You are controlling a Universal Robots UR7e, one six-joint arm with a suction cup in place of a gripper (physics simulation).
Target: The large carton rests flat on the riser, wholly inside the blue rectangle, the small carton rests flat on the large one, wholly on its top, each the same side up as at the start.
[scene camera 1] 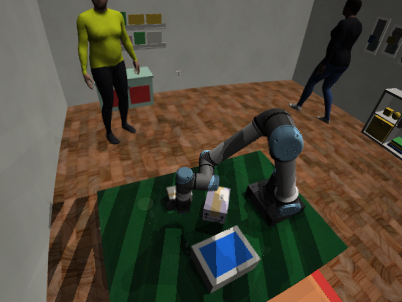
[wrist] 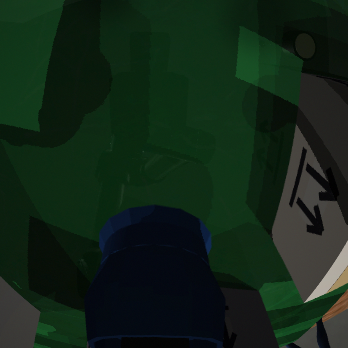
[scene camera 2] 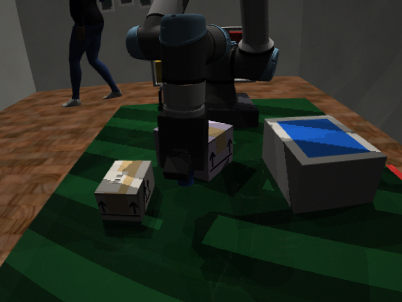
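The large carton (scene camera 1: pixel 216 204) (scene camera 2: pixel 220 150) (wrist: pixel 245 310), lilac with tan tape, stands upright on the green mat. The small carton (scene camera 1: pixel 171 193) (scene camera 2: pixel 122 187) (wrist: pixel 290 250), white and tan, stands upright on the mat at the left in scene camera 2. The grey-white riser (scene camera 1: pixel 201 257) (scene camera 2: pixel 340 182) (wrist: pixel 15 312) has the blue rectangle (scene camera 1: pixel 227 255) (scene camera 2: pixel 325 135) on its top, with no carton on it. My gripper (scene camera 1: pixel 183 208) (scene camera 2: pixel 186 179) (wrist: pixel 155 217) is shut with nothing on its cup; the cup is low over the mat, beside the large carton, with the small carton to the other side.
The arm's base (scene camera 1: pixel 275 202) stands on the green mat (scene camera 1: pixel 120 240) (scene camera 2: pixel 240 265) behind the cartons. An orange surface with a red edge (scene camera 1: pixel 305 295) lies beyond the riser. Two people (scene camera 1: pixel 102 50) (scene camera 1: pixel 332 55) stand on the wooden floor. A shelf unit shows at the right in scene camera 1.
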